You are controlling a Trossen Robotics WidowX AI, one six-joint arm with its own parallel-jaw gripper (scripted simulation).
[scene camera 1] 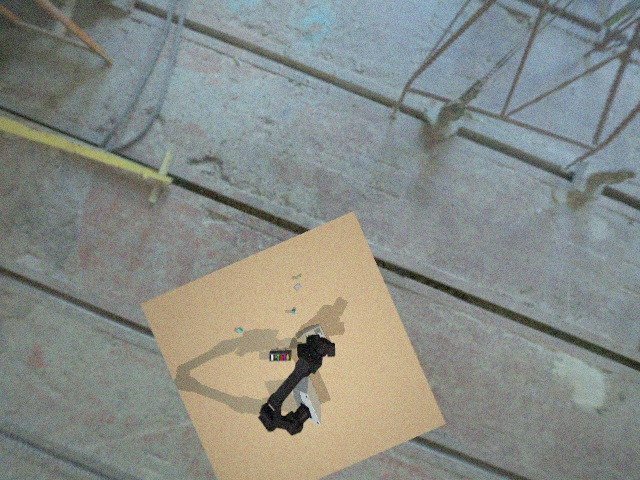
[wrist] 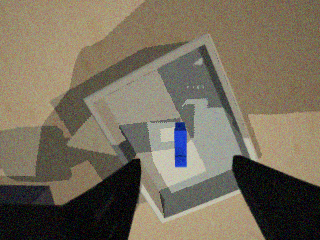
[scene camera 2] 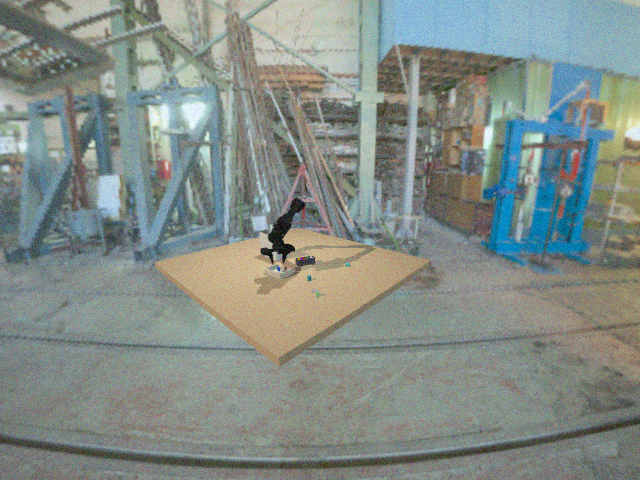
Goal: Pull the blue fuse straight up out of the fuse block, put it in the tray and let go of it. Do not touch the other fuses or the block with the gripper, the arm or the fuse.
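Nothing is held in my gripper, which is open. There is a tray here too.
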